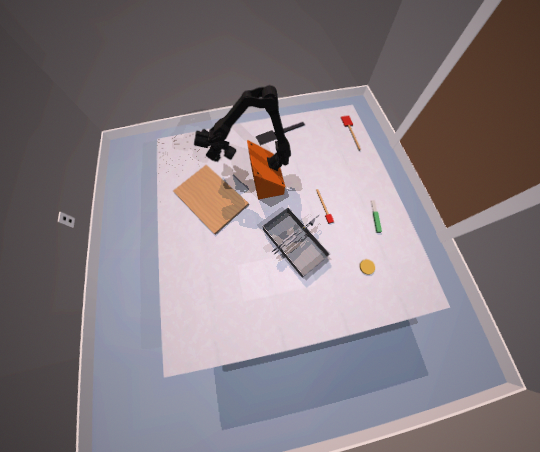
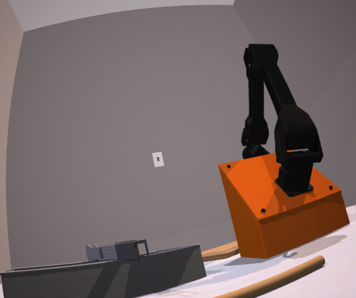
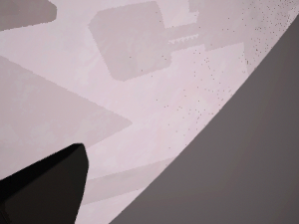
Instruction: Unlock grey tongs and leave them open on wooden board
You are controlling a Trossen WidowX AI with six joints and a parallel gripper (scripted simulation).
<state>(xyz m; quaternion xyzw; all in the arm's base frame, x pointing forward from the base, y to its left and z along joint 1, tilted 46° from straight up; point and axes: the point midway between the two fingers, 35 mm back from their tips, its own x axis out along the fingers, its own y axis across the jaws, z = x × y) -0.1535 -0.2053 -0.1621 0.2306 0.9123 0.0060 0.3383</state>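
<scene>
Right now my gripper tip is 570 mm short of the roasting tin, 290 mm to the right of it and 100 mm above it. Also, from my gripper tip: black spatula (140 mm behind, 360 mm to the left, 130 mm below); then wooden board (230 mm ahead, 90 mm to the right, 120 mm below).
</scene>
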